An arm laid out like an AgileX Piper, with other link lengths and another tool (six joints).
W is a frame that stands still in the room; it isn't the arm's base.
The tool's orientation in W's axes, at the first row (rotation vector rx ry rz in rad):
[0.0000 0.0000 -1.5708]
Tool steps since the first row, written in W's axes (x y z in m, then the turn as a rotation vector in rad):
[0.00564 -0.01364 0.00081 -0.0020 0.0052 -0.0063]
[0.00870 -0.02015 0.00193 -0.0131 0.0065 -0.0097]
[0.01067 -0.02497 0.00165 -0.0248 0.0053 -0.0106]
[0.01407 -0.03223 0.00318 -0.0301 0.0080 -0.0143]
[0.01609 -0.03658 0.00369 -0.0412 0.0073 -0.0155]
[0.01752 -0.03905 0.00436 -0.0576 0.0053 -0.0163]
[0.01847 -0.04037 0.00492 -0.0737 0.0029 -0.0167]
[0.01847 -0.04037 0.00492 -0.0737 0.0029 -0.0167]
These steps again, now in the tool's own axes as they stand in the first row. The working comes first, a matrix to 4 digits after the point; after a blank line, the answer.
The tool's axes in the first row as the columns of a matrix, in W's axes (used below as rounded here):
[0.0000 1.0000 0.0000]
[-1.0000 0.0000 0.0000]
[0.0000 0.0000 1.0000]

[0.01364 0.00564 0.00081 -0.0052 -0.0020 -0.0063]
[0.02015 0.00870 0.00193 -0.0065 -0.0131 -0.0097]
[0.02497 0.01067 0.00165 -0.0053 -0.0248 -0.0106]
[0.03223 0.01407 0.00318 -0.0080 -0.0301 -0.0143]
[0.03658 0.01609 0.00369 -0.0073 -0.0412 -0.0155]
[0.03905 0.01752 0.00436 -0.0053 -0.0576 -0.0163]
[0.04037 0.01847 0.00492 -0.0029 -0.0737 -0.0167]
[0.04037 0.01847 0.00492 -0.0029 -0.0737 -0.0167]

